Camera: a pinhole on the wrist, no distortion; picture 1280 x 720 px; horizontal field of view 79.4 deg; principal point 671.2 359.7 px. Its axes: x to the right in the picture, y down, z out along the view. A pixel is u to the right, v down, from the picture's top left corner.
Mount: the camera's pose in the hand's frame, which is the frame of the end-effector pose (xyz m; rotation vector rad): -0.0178 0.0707 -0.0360 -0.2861 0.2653 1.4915
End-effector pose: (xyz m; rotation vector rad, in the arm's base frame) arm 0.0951 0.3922 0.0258 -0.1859 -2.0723 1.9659
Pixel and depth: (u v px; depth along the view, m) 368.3 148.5 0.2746
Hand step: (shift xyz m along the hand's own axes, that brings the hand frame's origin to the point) 0.0499 0.0607 0.2607
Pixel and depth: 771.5 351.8 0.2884
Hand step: -0.0132 0.2058 0.2215
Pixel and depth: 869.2 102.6 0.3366
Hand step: 0.0989 0.2620 0.2524
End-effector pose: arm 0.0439 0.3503 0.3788 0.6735 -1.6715 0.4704
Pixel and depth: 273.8 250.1 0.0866
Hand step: -0.0085 0.0583 0.0610
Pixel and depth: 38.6 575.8 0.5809
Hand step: -0.2115 -0.1644 0.6700
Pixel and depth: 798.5 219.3 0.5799
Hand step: 0.0923 0.3555 0.4772
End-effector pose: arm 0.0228 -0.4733 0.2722 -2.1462 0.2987 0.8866
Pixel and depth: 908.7 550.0 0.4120
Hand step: -0.1123 0.3384 0.3040
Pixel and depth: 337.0 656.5 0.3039
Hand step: -0.1435 0.0596 0.2918
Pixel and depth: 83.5 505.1 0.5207
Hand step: -0.1418 -0.1144 0.5875
